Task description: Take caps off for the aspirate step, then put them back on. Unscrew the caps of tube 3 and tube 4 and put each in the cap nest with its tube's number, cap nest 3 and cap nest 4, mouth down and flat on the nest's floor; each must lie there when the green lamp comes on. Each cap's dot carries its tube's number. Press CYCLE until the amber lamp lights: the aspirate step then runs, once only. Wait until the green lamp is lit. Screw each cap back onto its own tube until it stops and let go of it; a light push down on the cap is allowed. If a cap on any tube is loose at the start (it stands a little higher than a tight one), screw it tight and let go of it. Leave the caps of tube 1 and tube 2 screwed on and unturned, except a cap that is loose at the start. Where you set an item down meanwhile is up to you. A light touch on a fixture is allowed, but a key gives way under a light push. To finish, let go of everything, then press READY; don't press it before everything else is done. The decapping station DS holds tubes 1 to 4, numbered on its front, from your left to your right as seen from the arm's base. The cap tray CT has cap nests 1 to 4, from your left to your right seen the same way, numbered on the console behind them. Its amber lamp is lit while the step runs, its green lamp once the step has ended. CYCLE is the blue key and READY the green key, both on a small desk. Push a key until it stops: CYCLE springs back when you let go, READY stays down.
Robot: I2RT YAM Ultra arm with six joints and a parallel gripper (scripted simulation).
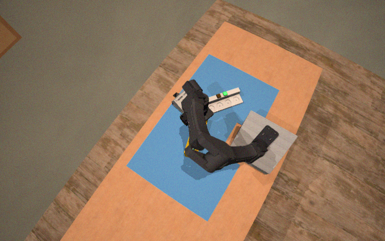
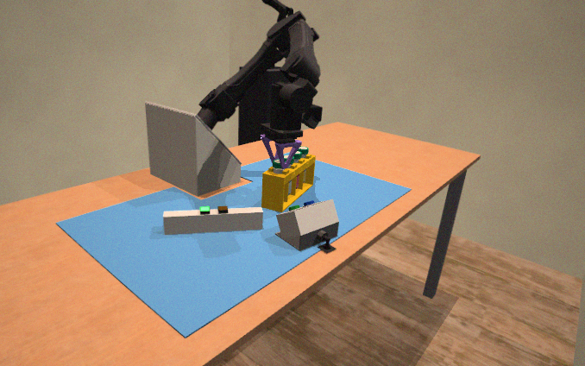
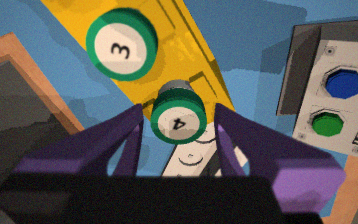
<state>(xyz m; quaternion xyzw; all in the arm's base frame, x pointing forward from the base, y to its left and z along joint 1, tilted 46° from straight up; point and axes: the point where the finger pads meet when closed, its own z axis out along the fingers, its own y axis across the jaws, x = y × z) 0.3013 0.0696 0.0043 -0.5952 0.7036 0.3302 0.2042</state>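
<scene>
The cap 4 lies right at my hand. Round my hand: cap 3 (5 cm to the left, 2 cm behind, 1 cm below); blue key (14 cm ahead, 5 cm below, 3 cm to the right); cap 2 (10 cm to the left, 4 cm behind, 1 cm below).
</scene>
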